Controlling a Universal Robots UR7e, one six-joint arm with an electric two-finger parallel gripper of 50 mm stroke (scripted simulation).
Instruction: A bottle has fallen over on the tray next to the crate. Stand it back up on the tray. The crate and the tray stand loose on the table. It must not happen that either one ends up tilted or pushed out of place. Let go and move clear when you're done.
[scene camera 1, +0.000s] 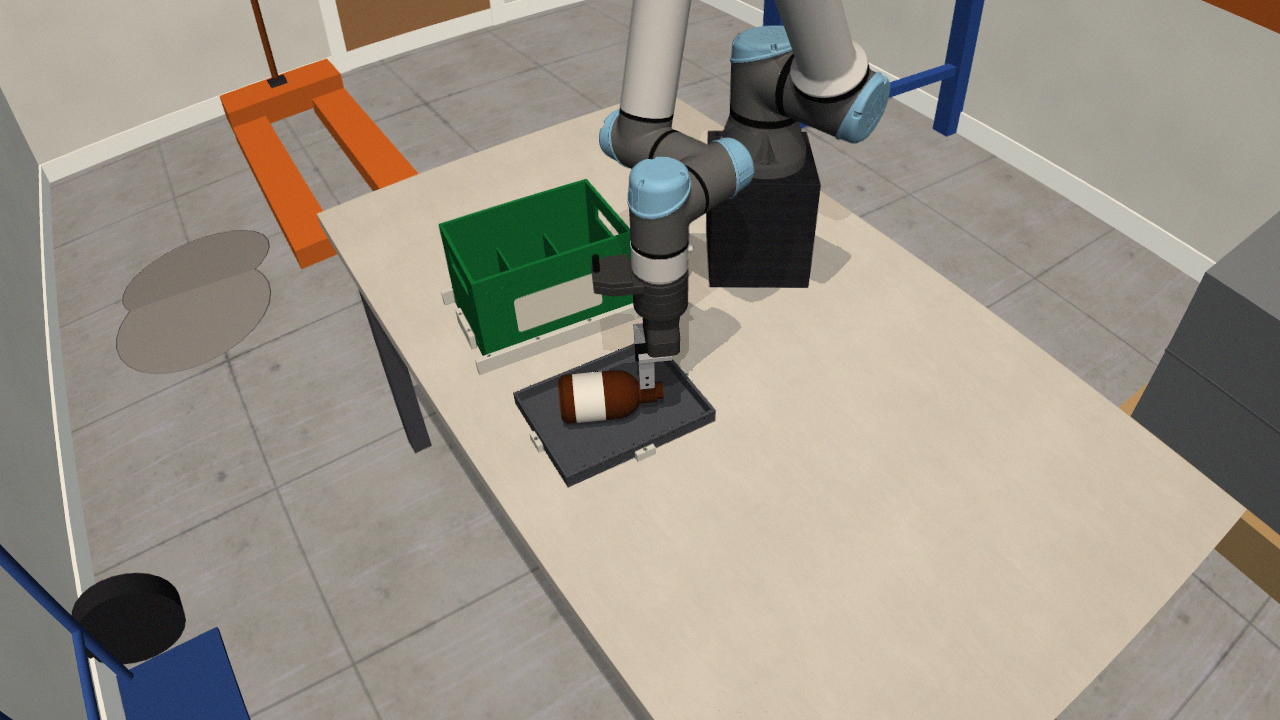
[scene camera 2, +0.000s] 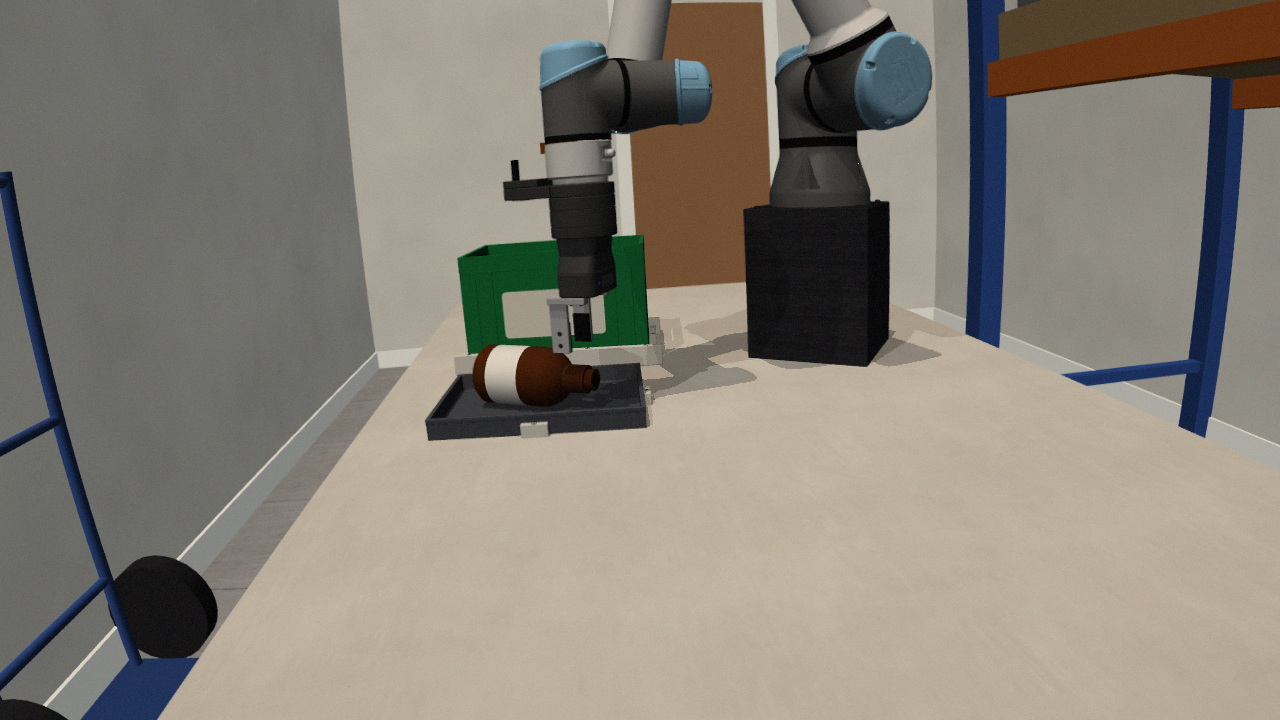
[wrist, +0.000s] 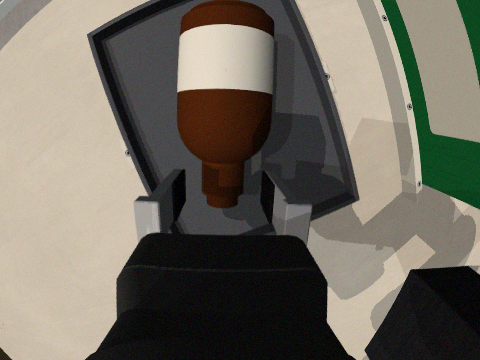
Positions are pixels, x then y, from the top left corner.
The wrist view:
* gripper: 223, 186
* brown bottle: 226, 62
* tray: 136, 56
